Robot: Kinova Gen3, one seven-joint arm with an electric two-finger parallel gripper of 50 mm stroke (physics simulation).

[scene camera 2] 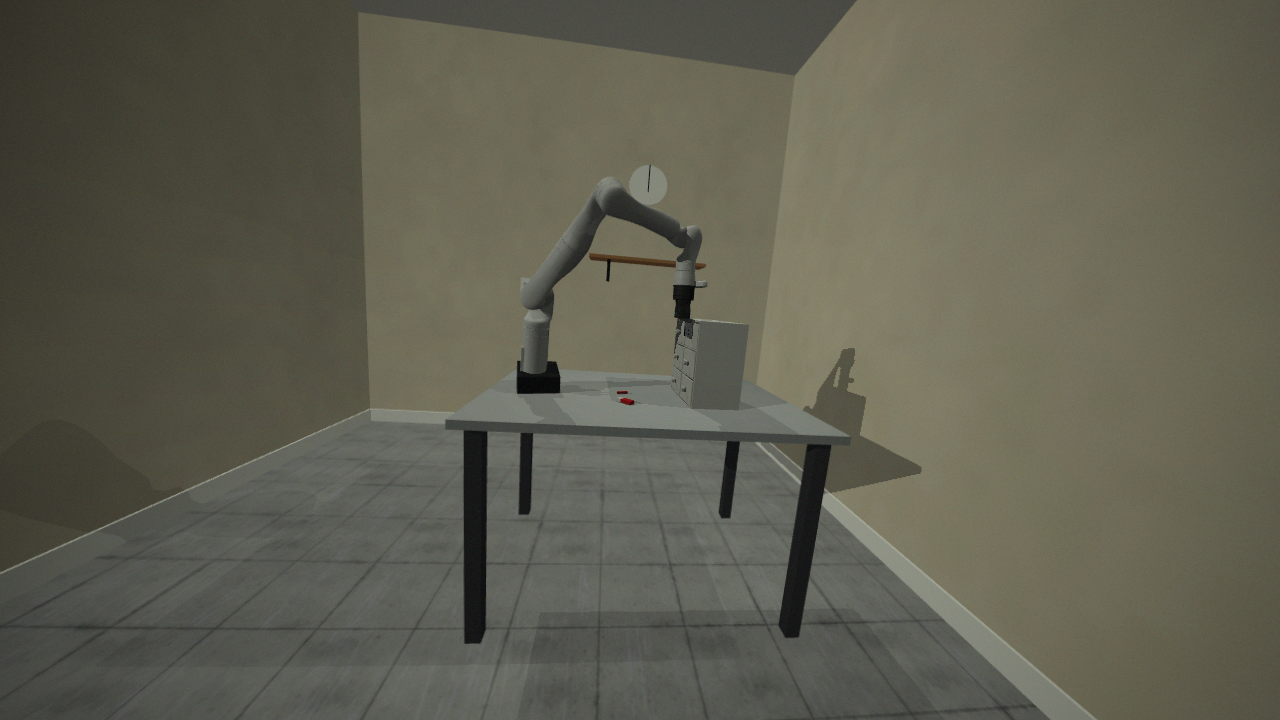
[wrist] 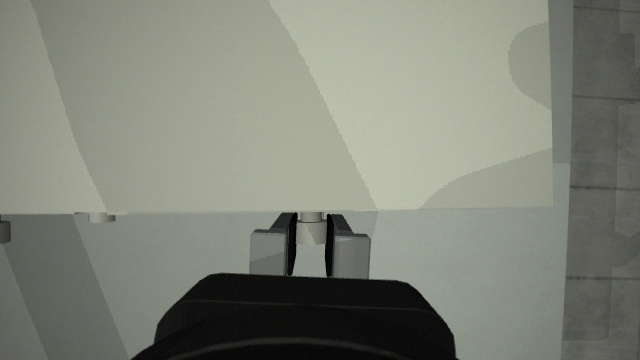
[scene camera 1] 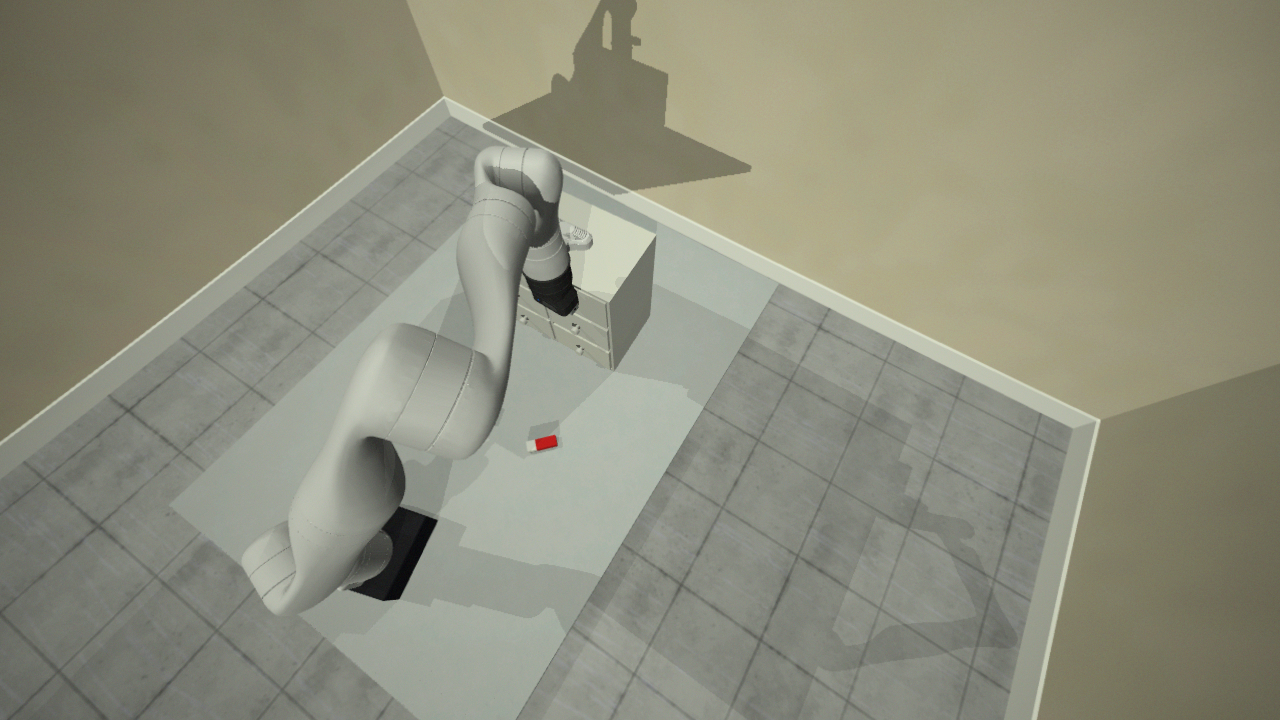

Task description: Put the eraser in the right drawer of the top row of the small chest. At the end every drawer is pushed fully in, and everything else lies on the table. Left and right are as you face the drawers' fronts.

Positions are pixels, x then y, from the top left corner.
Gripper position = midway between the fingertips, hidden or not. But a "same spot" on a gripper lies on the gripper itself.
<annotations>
The gripper shows in scene camera 2, in the wrist view and in scene camera 1 (569, 307). A small chest shows in scene camera 2, in the wrist view (113, 113) and in scene camera 1. The same spot on the gripper: (wrist: 272, 252) is (scene camera 2: 690, 318). One and the same spot on the small chest: (scene camera 2: 721, 350) is (scene camera 1: 632, 296).
</annotations>
